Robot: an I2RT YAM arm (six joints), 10 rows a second.
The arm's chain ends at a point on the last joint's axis. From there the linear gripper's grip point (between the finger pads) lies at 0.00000 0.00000 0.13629 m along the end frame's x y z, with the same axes.
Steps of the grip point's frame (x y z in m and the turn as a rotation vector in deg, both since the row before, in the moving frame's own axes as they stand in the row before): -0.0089, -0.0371, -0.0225, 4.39, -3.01, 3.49; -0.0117, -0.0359, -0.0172, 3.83, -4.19, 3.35; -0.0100, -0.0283, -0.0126, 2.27, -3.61, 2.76; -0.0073, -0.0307, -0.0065, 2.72, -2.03, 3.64
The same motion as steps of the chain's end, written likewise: -0.0021, -0.0265, -0.0219, 4.39, -3.01, 3.49; -0.0020, -0.0265, -0.0165, 3.83, -4.19, 3.35; -0.0016, -0.0227, -0.0122, 2.27, -3.61, 2.76; -0.0027, -0.0241, -0.0063, 2.72, -2.03, 3.64
